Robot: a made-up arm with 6 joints.
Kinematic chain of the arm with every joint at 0, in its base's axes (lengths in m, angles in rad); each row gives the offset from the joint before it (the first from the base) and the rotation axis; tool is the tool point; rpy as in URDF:
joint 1: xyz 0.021 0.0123 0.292 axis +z
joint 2: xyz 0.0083 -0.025 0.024 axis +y
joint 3: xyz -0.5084 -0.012 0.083 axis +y
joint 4: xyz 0.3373 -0.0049 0.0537 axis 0.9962 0 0.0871
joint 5: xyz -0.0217 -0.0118 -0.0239 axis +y
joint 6: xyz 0.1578 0.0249 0.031 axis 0.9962 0 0.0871
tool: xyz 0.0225 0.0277 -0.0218 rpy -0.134 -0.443 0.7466
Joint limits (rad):
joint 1: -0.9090..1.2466
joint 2: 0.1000..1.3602
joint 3: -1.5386..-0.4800
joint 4: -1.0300..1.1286
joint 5: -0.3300..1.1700
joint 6: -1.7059..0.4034
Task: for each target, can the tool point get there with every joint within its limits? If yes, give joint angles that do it. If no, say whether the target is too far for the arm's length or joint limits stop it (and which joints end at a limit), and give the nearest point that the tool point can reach.
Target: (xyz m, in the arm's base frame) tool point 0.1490 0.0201 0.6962
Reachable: yes | joints 0.3393 0.6793 -0.8745 0.0633 0.7451 -1.3277
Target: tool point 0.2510 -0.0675 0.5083
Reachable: yes | joints 0.2434 1.1999 -0.6169 -0.7768 0.9823 0.1121
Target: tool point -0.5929 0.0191 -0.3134
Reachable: no: joint limits stop it (at a limit: joint 1, joint 2, joint 3, joint 5) | nearest point -0.1475 -0.0001 0.4860 | short by 0.915 m
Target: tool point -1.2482 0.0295 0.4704
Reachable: no: too far | nearest point -0.5362 0.0199 0.9385 | short by 0.852 m
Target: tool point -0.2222 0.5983 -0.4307
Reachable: no: joint limits stop it (at a limit: joint 1, joint 2, joint 3, joint 6) | nearest point 0.0601 0.2656 0.4435 | short by 0.977 m
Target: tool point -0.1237 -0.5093 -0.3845
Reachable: no: joint limits stop it (at a limit: joint 1, joint 2, joint 3, joint 6) | nearest point 0.0668 -0.2417 0.4360 | short by 0.884 m
